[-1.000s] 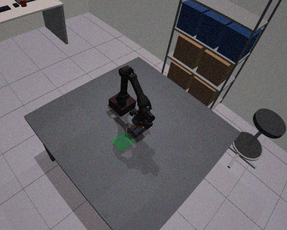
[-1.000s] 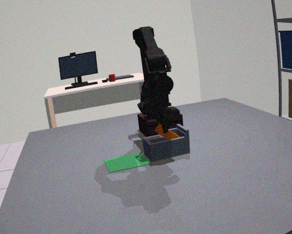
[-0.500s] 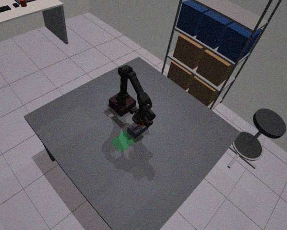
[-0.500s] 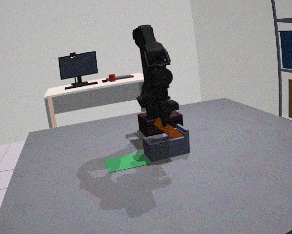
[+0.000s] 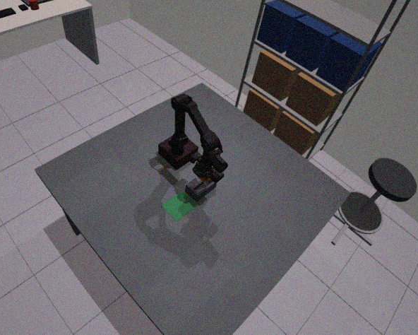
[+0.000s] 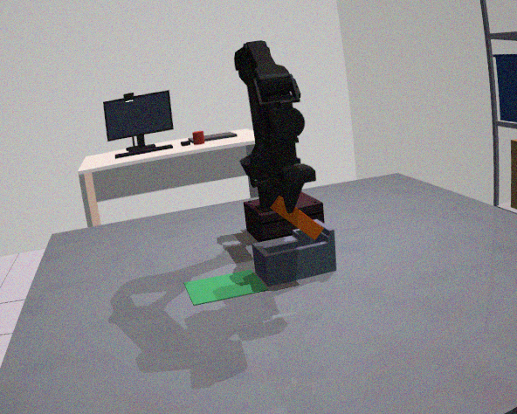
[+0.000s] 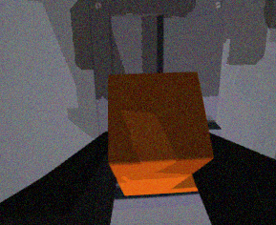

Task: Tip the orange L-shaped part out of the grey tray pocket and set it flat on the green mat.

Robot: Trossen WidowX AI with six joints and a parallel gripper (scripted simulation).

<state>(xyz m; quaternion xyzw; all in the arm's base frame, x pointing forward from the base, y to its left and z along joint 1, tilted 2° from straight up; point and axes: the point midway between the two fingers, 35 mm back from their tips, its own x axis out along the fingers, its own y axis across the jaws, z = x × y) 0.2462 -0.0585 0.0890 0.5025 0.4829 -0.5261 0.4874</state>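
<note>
The green mat is 150 mm below my gripper tip, 140 mm to the right of it and 20 mm behind it. From my gripper tip the other things lie so: orange L-shaped part (30 mm to the left, 30 mm below, 10 mm behind).
</note>
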